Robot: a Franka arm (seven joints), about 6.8 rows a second.
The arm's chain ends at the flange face. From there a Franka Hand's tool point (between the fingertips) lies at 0.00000 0.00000 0.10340 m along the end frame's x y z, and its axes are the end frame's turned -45 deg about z.
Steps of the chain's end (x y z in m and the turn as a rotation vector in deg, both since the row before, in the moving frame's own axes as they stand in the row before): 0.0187, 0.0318, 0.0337, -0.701, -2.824, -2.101; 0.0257, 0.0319, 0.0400, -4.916, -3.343, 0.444; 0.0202, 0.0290, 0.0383, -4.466, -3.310, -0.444; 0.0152, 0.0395, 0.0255, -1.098, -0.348, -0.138
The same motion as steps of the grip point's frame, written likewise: -0.0138, 0.0331, 0.0336, 1.501, -2.493, -2.101; -0.0149, 0.0427, 0.0394, -1.112, -5.840, 0.444; -0.0161, 0.0363, 0.0378, -0.817, -5.498, -0.444; -0.0190, 0.0396, 0.0255, -0.530, -1.022, -0.138
